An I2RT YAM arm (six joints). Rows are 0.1 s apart.
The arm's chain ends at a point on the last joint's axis. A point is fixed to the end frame.
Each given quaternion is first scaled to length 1.
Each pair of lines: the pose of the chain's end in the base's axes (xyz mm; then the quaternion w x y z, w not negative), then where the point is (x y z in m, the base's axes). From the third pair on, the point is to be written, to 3 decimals.
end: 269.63 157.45 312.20 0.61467 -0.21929 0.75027 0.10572
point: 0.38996 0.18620 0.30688
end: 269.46 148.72 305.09 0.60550 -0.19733 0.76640 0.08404
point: 0.39119 0.16954 0.29597
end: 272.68 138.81 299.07 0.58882 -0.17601 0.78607 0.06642
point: 0.395 0.152 0.284
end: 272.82 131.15 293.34 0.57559 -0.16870 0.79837 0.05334
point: 0.395 0.141 0.274
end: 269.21 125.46 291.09 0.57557 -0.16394 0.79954 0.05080
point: 0.391 0.134 0.272
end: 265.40 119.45 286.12 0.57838 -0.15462 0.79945 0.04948
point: 0.388 0.126 0.268
